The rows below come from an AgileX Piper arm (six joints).
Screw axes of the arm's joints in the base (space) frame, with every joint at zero. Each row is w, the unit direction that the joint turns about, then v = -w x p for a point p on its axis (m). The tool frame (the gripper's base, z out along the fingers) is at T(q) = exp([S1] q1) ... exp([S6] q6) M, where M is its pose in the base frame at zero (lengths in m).
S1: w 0 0 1 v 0.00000 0.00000 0.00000
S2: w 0 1 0 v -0.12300 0.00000 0.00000
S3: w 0 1 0 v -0.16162 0.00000 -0.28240
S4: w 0.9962 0 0.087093 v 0.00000 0.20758 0.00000
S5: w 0 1 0 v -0.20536 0.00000 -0.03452
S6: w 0.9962 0 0.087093 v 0.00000 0.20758 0.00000
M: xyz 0.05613 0.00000 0.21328 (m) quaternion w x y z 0.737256 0 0.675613 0
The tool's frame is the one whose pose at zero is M.
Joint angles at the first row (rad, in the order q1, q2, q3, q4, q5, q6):
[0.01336 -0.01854 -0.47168 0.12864 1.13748 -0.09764]
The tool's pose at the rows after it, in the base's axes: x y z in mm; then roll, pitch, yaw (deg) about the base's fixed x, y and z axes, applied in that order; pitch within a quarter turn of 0, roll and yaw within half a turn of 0:
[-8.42, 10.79, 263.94, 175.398, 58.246, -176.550]
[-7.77, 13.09, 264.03, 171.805, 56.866, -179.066]
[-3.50, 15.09, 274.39, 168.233, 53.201, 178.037]
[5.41, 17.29, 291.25, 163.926, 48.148, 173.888]
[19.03, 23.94, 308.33, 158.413, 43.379, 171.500]
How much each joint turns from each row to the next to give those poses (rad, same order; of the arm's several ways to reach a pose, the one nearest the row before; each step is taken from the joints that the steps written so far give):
[0.00004 0.00003 -0.00001 0.00376 -0.00002 0.01697]
[-0.00005 0.01267 -0.00263 0.02707 0.01320 0.01353]
[0.00006 0.07150 -0.04372 0.02125 0.03161 0.02699]
[-0.00009 0.10837 -0.06950 0.02223 0.03663 0.05076]
[0.00004 0.11624 -0.06617 0.07602 0.01946 0.01768]

